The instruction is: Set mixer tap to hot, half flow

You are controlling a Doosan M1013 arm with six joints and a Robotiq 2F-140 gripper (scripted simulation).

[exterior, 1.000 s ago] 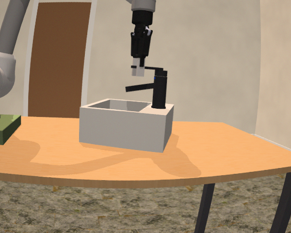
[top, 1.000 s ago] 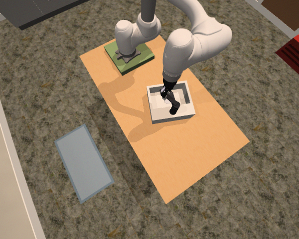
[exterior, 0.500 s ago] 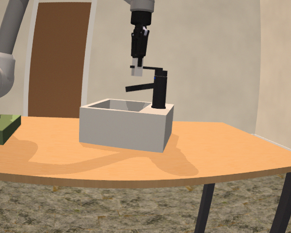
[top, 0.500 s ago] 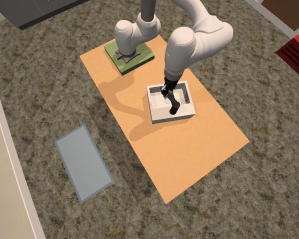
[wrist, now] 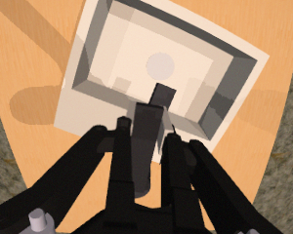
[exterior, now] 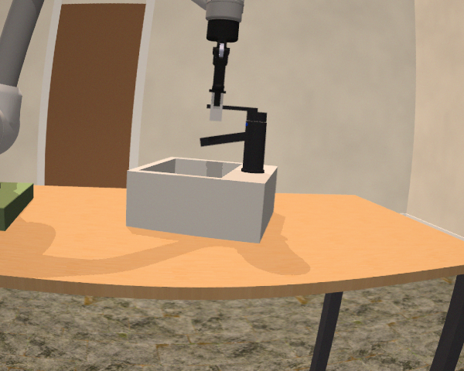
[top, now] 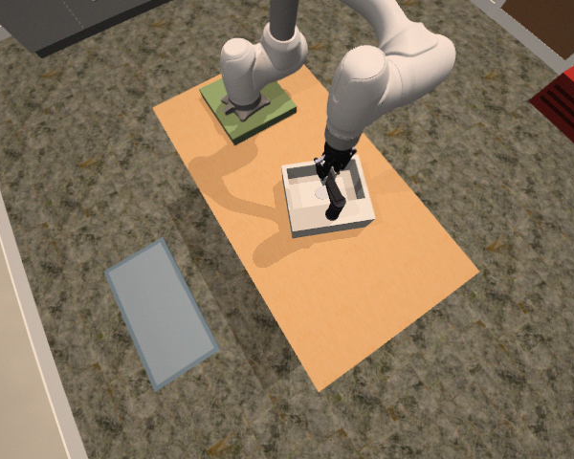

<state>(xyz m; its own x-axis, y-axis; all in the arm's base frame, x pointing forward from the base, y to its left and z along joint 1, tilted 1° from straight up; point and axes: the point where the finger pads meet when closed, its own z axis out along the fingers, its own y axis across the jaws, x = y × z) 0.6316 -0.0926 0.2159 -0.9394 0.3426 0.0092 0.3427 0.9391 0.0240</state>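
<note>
Right now my hand is 30 mm short of the lever and 10 mm to the left of it. From my hand the other things lie so: black mixer tap 60 mm ahead, 40 mm below, 20 mm to the right; white basin 230 mm below, 30 mm to the left, 10 mm behind.
</note>
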